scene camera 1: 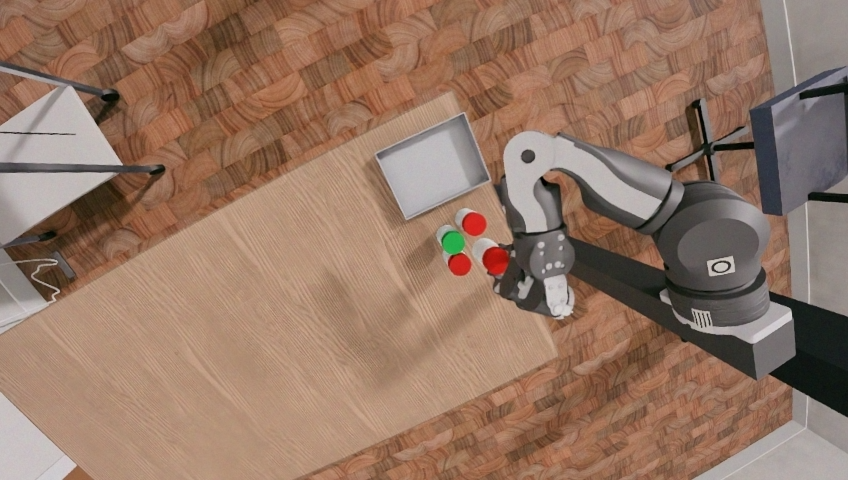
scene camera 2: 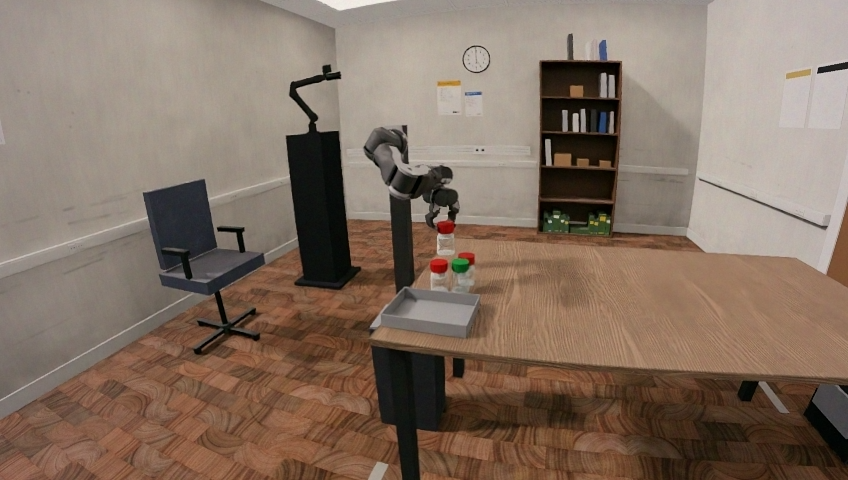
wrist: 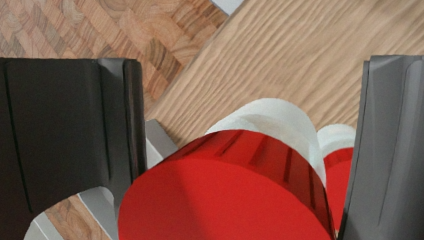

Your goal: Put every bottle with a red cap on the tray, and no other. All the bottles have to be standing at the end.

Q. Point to a red-capped bottle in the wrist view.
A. At 339, 136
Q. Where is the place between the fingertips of the gripper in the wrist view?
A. At 236, 161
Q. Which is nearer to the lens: the red-capped bottle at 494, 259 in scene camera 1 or the grey tray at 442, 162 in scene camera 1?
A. The red-capped bottle.
